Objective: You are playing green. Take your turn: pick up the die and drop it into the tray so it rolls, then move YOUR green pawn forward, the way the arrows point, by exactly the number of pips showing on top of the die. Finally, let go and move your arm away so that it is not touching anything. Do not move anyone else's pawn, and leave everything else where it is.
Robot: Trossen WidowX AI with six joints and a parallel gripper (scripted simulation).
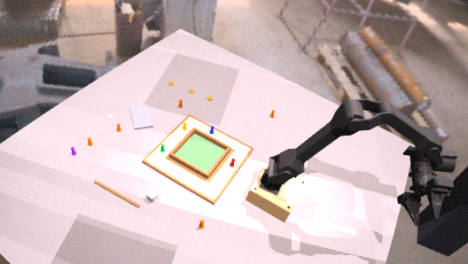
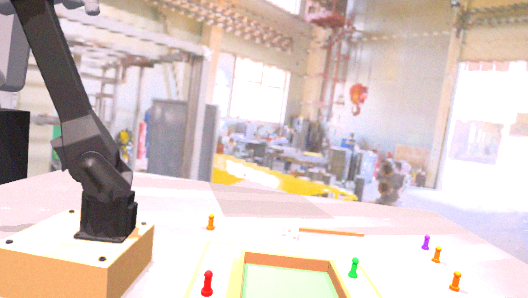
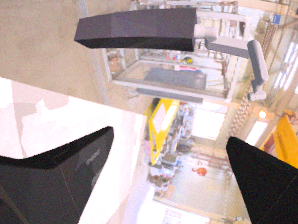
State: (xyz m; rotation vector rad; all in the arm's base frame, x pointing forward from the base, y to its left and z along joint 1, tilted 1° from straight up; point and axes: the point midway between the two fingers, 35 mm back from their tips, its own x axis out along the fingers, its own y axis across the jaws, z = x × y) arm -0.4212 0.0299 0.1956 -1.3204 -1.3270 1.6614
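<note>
The yellow pawn lies 800 mm ahead of my gripper tip, 170 mm to the right of it and 230 mm below it. The rest, counted from my gripper tip: white die: 750 mm ahead, 140 mm to the left, 240 mm below; then blue pawn: 710 mm ahead, 210 mm to the right, 230 mm below; then red pawn: 580 mm ahead, 110 mm to the right, 230 mm below.
</note>
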